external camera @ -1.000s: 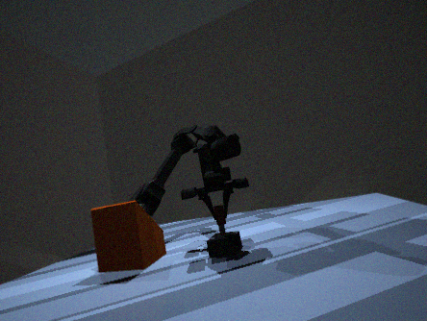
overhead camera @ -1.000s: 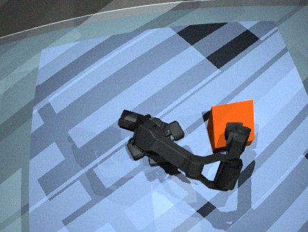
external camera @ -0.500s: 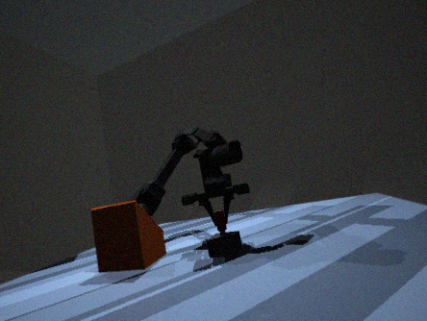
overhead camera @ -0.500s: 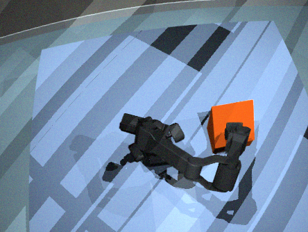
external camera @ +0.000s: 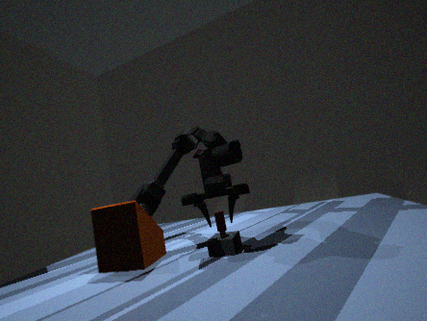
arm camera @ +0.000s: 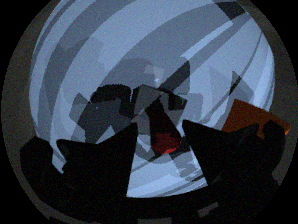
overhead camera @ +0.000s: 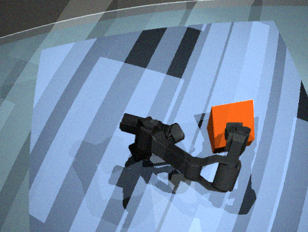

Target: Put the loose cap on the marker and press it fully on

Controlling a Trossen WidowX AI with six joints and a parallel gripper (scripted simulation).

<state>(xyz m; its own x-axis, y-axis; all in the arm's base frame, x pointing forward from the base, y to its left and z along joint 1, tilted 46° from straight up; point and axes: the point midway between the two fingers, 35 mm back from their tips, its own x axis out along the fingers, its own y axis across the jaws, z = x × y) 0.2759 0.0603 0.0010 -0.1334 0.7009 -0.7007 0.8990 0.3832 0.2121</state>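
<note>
The red cap lies 1 cm above my gripper tip. From my gripper tip the other things lie so: dark grey holder block (5 cm below).
</note>
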